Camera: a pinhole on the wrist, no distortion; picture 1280 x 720 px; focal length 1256.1 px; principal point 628.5 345.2 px. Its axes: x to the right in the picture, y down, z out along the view. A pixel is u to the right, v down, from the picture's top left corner.
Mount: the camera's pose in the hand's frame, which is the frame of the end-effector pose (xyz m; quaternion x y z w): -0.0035 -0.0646 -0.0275 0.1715 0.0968 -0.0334 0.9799
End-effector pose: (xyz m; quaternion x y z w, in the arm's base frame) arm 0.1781 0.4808 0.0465 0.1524 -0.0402 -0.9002 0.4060
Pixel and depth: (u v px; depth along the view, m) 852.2 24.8 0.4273
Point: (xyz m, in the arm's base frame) -0.2308 0.5739 0.2514
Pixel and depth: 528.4 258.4 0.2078
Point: 0.0113 0.5598 0.1682
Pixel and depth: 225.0 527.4 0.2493
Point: 0.0469 0.5698 0.2515
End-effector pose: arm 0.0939 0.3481 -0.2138 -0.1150 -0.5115 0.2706 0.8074
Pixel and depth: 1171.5 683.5 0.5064
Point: -0.1561 0.3856 0.2789
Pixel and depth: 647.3 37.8 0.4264
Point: -0.0781 0.1005 0.1300
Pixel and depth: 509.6 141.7 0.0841
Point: 0.0866 0.2575 -0.1418
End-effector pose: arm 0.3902 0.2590 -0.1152 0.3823 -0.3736 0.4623 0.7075
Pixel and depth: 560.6 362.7 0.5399
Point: 0.5523 -0.2092 0.1000
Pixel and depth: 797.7 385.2 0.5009
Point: 0.5705 -0.1249 0.1591
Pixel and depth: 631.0 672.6 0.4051
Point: 0.4449 -0.0783 0.0981
